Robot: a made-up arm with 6 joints.
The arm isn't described. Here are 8 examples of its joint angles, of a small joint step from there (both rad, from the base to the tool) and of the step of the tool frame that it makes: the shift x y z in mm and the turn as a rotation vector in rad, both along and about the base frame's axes.
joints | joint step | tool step
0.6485 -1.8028 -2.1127 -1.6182 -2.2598 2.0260 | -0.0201 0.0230 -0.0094 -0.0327 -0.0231 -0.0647 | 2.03 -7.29 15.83 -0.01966 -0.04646 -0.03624
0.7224 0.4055 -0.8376 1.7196 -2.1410 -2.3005 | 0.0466 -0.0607 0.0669 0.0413 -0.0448 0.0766 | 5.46 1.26 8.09 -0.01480 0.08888 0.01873
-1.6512 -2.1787 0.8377 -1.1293 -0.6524 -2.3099 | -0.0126 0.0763 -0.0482 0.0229 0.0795 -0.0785 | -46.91 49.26 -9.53 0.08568 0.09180 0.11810
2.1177 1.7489 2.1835 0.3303 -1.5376 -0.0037 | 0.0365 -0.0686 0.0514 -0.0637 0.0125 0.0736 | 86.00 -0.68 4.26 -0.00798 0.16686 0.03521
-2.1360 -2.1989 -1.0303 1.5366 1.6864 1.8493 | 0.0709 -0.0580 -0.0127 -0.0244 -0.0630 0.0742 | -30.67 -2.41 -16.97 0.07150 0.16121 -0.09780
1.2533 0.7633 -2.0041 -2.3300 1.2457 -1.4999 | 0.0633 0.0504 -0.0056 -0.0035 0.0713 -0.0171 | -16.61 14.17 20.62 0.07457 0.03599 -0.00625
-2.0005 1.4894 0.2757 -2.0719 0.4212 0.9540 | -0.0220 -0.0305 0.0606 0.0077 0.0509 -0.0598 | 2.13 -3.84 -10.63 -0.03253 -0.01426 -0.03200
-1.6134 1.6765 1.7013 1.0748 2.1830 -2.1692 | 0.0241 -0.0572 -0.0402 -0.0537 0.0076 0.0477 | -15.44 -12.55 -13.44 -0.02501 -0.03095 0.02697
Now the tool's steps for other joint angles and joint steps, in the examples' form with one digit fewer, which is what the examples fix.
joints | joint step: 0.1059 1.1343 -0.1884 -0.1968 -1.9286 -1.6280 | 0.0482 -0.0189 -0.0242 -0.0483 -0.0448 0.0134
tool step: -14.6 -6.6 22.6 0.0178 0.0722 0.0536
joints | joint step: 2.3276 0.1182 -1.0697 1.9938 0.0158 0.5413 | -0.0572 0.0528 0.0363 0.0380 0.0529 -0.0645
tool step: 17.9 -60.4 65.3 -0.0856 -0.0107 0.0197
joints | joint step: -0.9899 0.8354 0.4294 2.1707 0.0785 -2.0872 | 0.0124 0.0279 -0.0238 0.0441 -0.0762 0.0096
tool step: 12.0 -11.4 27.9 -0.0469 -0.0722 -0.0105
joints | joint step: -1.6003 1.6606 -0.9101 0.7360 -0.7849 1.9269 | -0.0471 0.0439 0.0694 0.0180 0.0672 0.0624
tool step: 62.6 6.7 -16.2 0.0356 0.1046 0.0815
